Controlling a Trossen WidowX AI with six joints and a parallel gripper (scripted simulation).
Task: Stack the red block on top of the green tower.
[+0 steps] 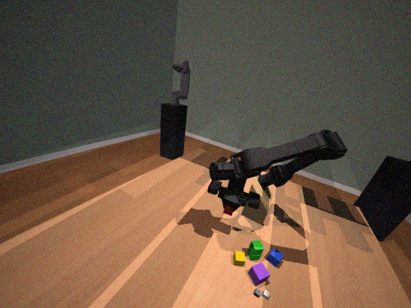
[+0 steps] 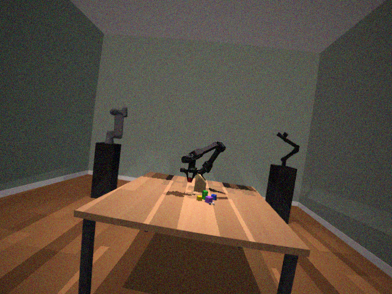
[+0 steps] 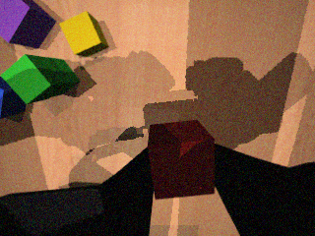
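Now: the green block 50 mm ahead of my gripper tip, 140 mm to the left of it and 70 mm below it. Also, from my gripper tip: yellow block: 100 mm ahead, 90 mm to the left, 110 mm below; then purple block: 120 mm ahead, 170 mm to the left, 100 mm below; then red block: 10 mm above.
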